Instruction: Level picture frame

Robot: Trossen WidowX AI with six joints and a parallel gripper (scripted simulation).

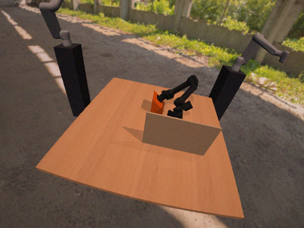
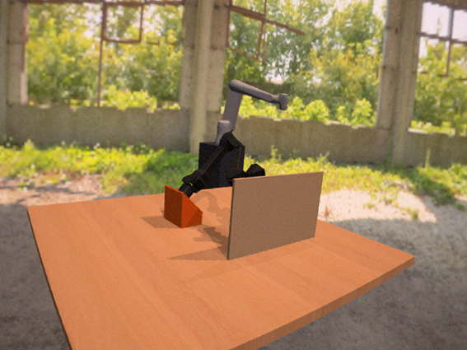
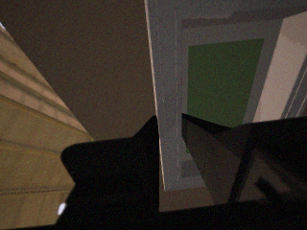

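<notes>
The picture frame lies 1 cm to the left of my gripper tip and 5 cm below it. Round my gripper tip: wall panel 2 cm ahead, 2 cm to the left, 6 cm below.
</notes>
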